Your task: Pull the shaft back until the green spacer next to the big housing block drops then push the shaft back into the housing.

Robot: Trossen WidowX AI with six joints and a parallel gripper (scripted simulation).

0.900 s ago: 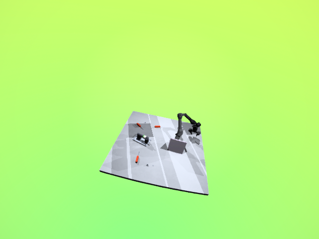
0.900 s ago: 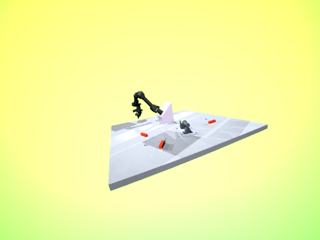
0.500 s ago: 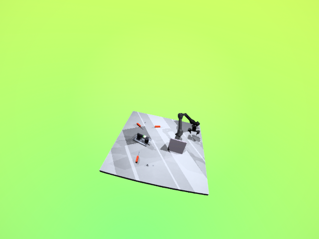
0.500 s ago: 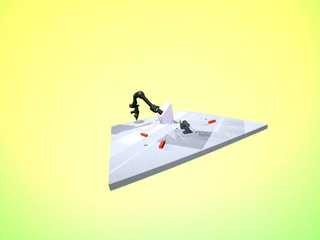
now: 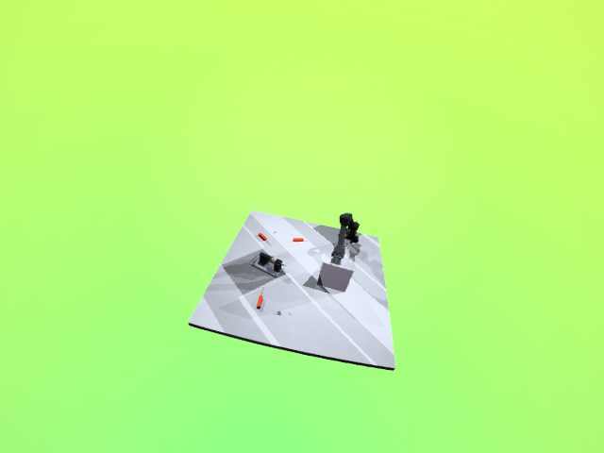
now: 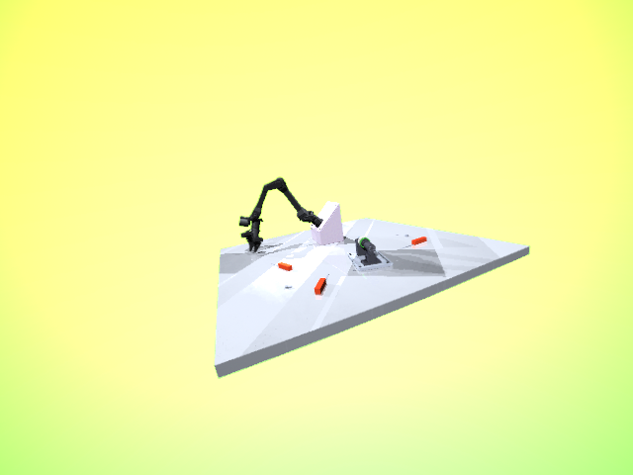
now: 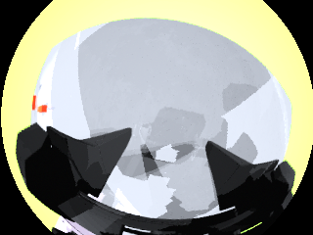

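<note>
Right now my gripper tip is 480 mm short of the grey shaft, 540 mm to the right of it and 70 mm below it. From my gripper tip the other things lie so: green spacer (520 mm ahead, 530 mm to the left, 70 mm above).
</note>
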